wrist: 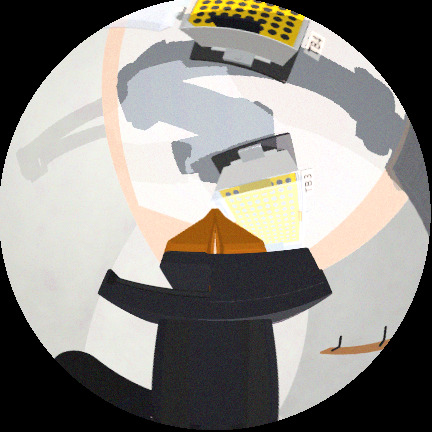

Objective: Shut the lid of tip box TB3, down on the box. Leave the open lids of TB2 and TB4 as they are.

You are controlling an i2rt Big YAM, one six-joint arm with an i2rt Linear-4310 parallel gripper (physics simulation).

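Places are measured from the arm's base along level axes (x left, y back, z up), in centimetres.
Pixels of known places: gripper, between the fingertips: [214, 213].
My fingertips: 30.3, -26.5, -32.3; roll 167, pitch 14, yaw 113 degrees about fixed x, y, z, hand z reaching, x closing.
Observation:
Behind a point stands the place of what it marks, as x, y, z.
Tip box TB3 [257, 168] {25.7, -24.6, -36.2} is a grey box with a yellow tip rack, right of the view's centre. Its clear lid [267, 215] {27.6, -22.1, -32.5} shows as a pale, see-through sheet over most of the rack; the near row of holes shows in stronger yellow outside it. The lid's exact tilt is hard to tell. My gripper [214, 213] {30.3, -26.5, -32.3} is shut and empty, its orange fingertips by the lid's left edge in the picture; whether they touch is unclear. Tip box TB4 [245, 40] is at the top, its yellow rack uncovered in the visible part; its lid cannot be made out. TB2 cannot be identified.
A label [308, 181] {24.3, -16.1, -40.1} reading TB3 lies beside that box, and a TB4 label [314, 44] beside the other. A pale translucent object [145, 17] is at the upper left. A dark grey block [416, 170] stands at the right edge. A brown strip [357, 348] with black hooks is lower right.

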